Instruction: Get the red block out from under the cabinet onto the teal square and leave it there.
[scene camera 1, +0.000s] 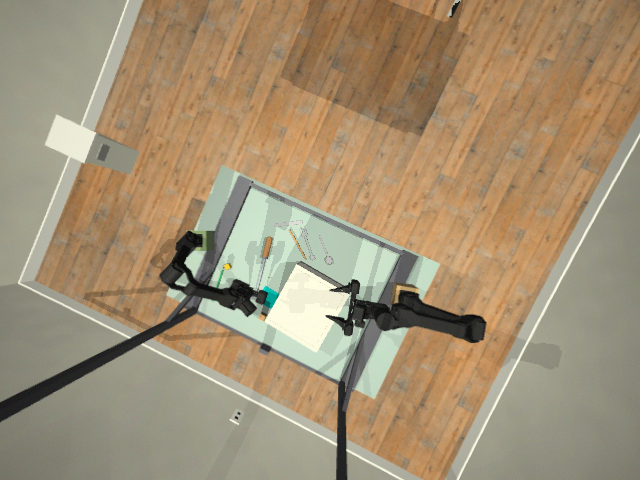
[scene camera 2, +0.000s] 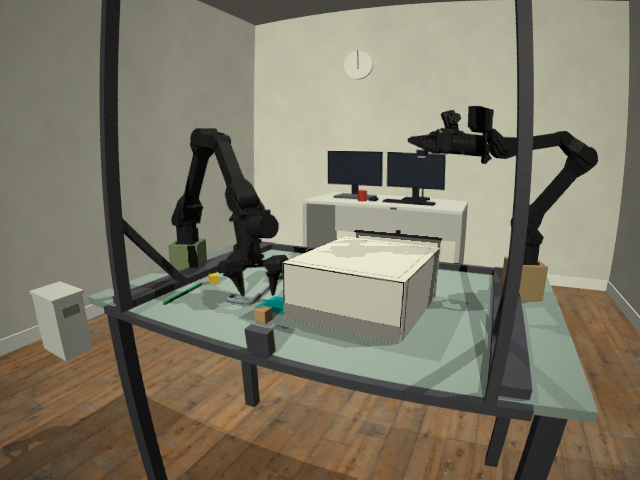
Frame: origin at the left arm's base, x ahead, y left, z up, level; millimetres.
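Where they show: left gripper, between the fingertips: (scene camera 1: 256, 288) (scene camera 2: 258, 295); right gripper, between the fingertips: (scene camera 1: 327, 303) (scene camera 2: 408, 139); left arm's base, origin of its link: (scene camera 1: 196, 240) (scene camera 2: 187, 242); right arm's base, origin of its link: (scene camera 1: 406, 297) (scene camera 2: 525, 261).
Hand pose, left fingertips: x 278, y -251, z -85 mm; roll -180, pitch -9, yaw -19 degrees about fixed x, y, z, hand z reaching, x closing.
Observation:
Each offset is from my left fingertips to the top centre of the thing. "spot": to the spot under its first point.
The white cabinet {dx +280, dy -55, dz +128 mm} (scene camera 1: 305, 304) (scene camera 2: 343, 289) stands on the table. The red block does not show in either view. The teal square {spot: dx +66, dy -44, dz -6 mm} (scene camera 1: 269, 297) (scene camera 2: 276, 305) lies beside the cabinet's left side, partly hidden. A long grey rod (scene camera 1: 262, 268) (scene camera 2: 246, 300) with a brown handle lies on the table, its near end bent in scene camera 2. My left gripper (scene camera 1: 250, 298) (scene camera 2: 257, 293) points down, open and empty, low over the rod's bent end and left of the teal square. My right gripper (scene camera 1: 329, 303) (scene camera 2: 410, 140) is open and empty, high above the cabinet.
A small brown block {dx +35, dy -142, dz +23 mm} (scene camera 1: 262, 316) (scene camera 2: 263, 314) lies by the cabinet's near left corner. A yellow cube {dx -153, dy +115, dz +18 mm} (scene camera 1: 227, 266) (scene camera 2: 213, 279) and a green stick {dx -213, dy +11, dz +0 mm} (scene camera 1: 220, 279) (scene camera 2: 182, 292) lie at the left. A wrench {dx +266, dy +239, dz +1 mm} (scene camera 1: 308, 244) and other tools lie behind the cabinet. Dark frame posts rise around the table.

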